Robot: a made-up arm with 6 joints. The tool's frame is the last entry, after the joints.
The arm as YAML. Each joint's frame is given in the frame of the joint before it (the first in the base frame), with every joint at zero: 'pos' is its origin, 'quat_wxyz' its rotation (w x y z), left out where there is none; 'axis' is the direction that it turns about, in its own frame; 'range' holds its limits. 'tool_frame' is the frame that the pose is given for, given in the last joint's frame.
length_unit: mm
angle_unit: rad
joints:
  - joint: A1
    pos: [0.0, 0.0, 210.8]
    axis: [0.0, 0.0, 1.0]
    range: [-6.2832, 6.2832]
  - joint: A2
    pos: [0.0, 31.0, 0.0]
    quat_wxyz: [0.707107, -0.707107, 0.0, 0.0]
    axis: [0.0, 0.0, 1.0]
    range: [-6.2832, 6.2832]
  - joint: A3
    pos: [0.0, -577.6, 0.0]
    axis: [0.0, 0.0, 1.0]
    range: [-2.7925, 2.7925]
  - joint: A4
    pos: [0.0, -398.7, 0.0]
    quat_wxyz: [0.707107, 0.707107, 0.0, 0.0]
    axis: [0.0, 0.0, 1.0]
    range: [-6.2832, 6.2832]
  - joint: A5
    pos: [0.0, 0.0, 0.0]
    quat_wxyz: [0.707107, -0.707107, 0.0, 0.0]
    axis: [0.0, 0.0, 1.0]
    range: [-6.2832, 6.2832]
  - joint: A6
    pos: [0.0, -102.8, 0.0]
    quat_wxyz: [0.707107, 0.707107, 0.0, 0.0]
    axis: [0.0, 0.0, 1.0]
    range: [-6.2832, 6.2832]
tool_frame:
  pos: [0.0, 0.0, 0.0]
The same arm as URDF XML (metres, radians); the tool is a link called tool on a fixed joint. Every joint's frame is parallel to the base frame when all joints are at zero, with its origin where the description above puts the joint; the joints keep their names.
<robot name="arm">
<link name="base_link"/>
<link name="link1"/>
<link name="link2"/>
<link name="link3"/>
<link name="link4"/>
<link name="link5"/>
<link name="link6"/>
<link name="tool"/>
<joint name="A1" type="revolute"><parent link="base_link"/><child link="link1"/><origin xyz="0.0000 0.0000 0.2108"/><axis xyz="0 0 1"/><limit lower="-6.2832" upper="6.2832"/></joint>
<joint name="A2" type="revolute"><parent link="link1"/><child link="link2"/><origin xyz="0.0000 0.0310 0.0000"/><axis xyz="0 1 0"/><limit lower="-6.2832" upper="6.2832"/></joint>
<joint name="A3" type="revolute"><parent link="link2"/><child link="link3"/><origin xyz="0.0000 0.0000 0.5776"/><axis xyz="0 1 0"/><limit lower="-2.7925" upper="2.7925"/></joint>
<joint name="A4" type="revolute"><parent link="link3"/><child link="link4"/><origin xyz="0.0000 0.0000 0.3987"/><axis xyz="0 0 1"/><limit lower="-6.2832" upper="6.2832"/></joint>
<joint name="A5" type="revolute"><parent link="link4"/><child link="link5"/><origin xyz="0.0000 0.0000 0.0000"/><axis xyz="0 1 0"/><limit lower="-6.2832" upper="6.2832"/></joint>
<joint name="A6" type="revolute"><parent link="link5"/><child link="link6"/><origin xyz="0.0000 0.0000 0.1028"/><axis xyz="0 0 1"/><limit lower="-6.2832" upper="6.2832"/></joint>
<joint name="tool_joint" type="fixed"><parent link="link6"/><child link="tool"/><origin xyz="0.0000 0.0000 0.0000"/></joint>
</robot>

